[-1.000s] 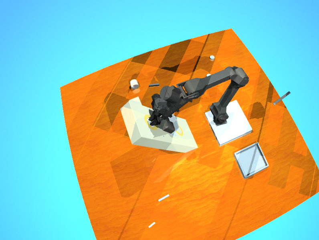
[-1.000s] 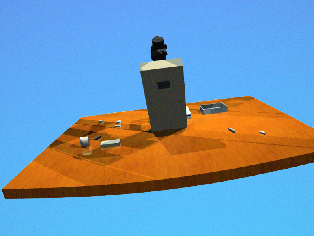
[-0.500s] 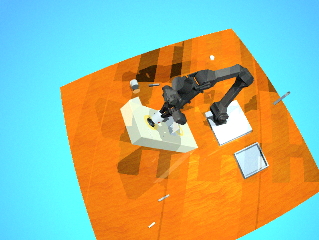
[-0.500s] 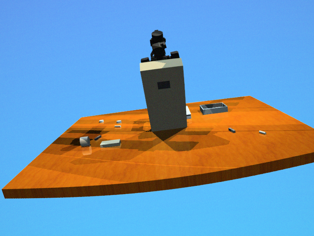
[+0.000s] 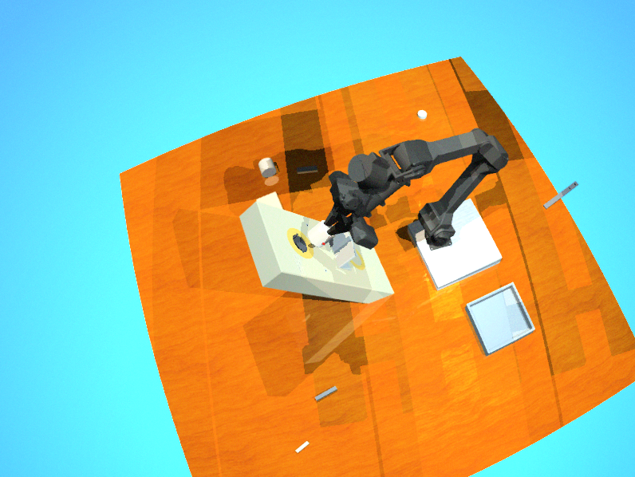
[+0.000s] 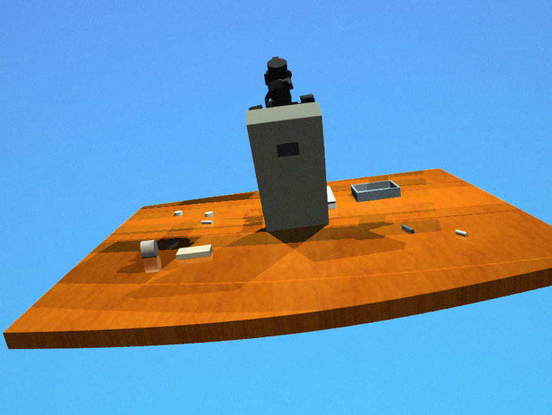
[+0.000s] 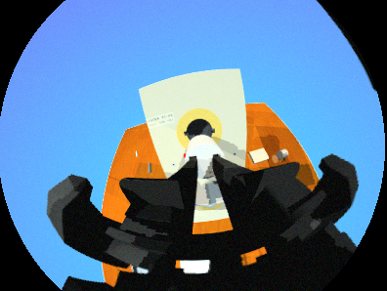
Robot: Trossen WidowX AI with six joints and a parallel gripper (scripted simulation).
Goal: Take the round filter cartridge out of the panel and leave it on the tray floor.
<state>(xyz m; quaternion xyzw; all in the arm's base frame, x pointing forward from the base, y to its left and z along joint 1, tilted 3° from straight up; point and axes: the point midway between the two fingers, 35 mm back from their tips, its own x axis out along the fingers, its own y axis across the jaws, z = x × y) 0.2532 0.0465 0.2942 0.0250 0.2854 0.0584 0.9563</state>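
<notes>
Now: gripper tip 10 mm short of the round filter cartridge and 10 mm above it. From my gripper tip the other things lie so: grey tray (410 mm behind, 220 mm to the left, 280 mm below); then cream block (130 mm ahead, 260 mm to the right, 280 mm below); then cream service panel (30 mm ahead, 100 mm below).
</notes>
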